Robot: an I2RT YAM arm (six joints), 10 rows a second.
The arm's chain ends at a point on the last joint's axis. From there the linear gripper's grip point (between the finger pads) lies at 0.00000 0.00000 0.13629 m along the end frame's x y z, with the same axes.
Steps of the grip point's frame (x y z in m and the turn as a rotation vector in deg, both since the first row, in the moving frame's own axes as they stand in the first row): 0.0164 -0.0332 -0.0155 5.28 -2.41 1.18; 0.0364 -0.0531 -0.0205 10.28 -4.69 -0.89; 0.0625 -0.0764 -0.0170 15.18 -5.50 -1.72; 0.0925 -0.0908 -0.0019 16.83 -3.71 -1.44; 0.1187 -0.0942 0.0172 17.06 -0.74 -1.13; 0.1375 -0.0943 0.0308 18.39 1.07 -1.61; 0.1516 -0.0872 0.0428 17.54 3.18 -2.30; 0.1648 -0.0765 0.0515 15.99 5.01 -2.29; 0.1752 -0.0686 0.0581 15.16 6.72 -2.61
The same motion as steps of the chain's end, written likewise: 0.0220 -0.0206 -0.0148 5.28 -2.41 1.18; 0.0477 -0.0289 -0.0179 10.28 -4.69 -0.89; 0.0759 -0.0410 -0.0116 15.18 -5.50 -1.72; 0.1017 -0.0515 0.0042 16.83 -3.71 -1.44; 0.1208 -0.0542 0.0232 17.06 -0.74 -1.13; 0.1356 -0.0513 0.0378 18.39 1.07 -1.61; 0.1450 -0.0460 0.0493 17.54 3.18 -2.30; 0.1538 -0.0388 0.0573 15.99 5.01 -2.29; 0.1603 -0.0327 0.0638 15.16 6.72 -2.61
